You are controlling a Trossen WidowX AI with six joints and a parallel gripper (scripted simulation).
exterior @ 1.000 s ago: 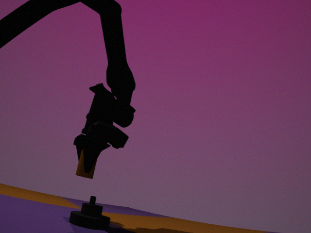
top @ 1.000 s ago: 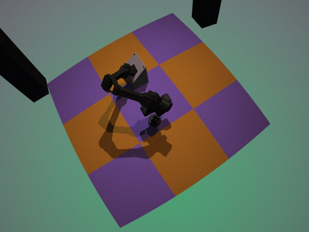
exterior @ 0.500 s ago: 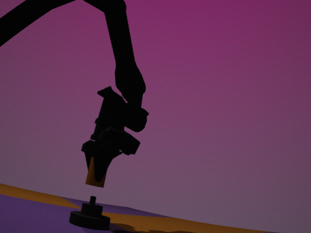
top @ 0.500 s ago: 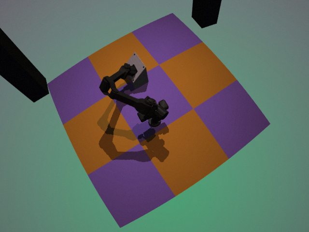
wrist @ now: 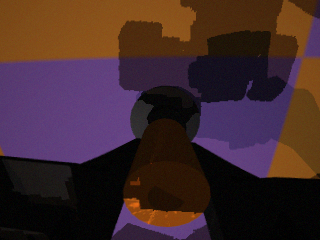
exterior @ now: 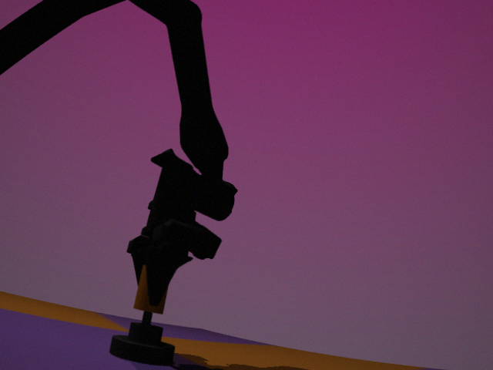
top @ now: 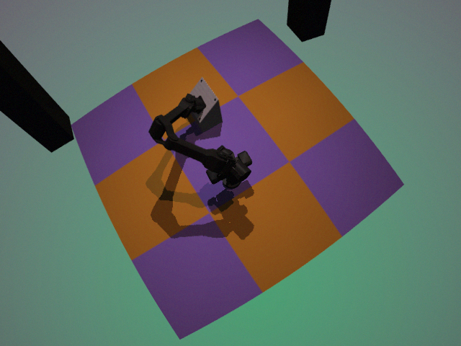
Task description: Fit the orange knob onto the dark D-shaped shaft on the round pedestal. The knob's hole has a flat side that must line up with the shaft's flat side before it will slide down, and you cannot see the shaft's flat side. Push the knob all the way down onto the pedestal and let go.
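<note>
Now: the orange knob 2 cm above my gripper tip. From my gripper tip the other things lie so: round black pedestal (4 cm below).
</note>
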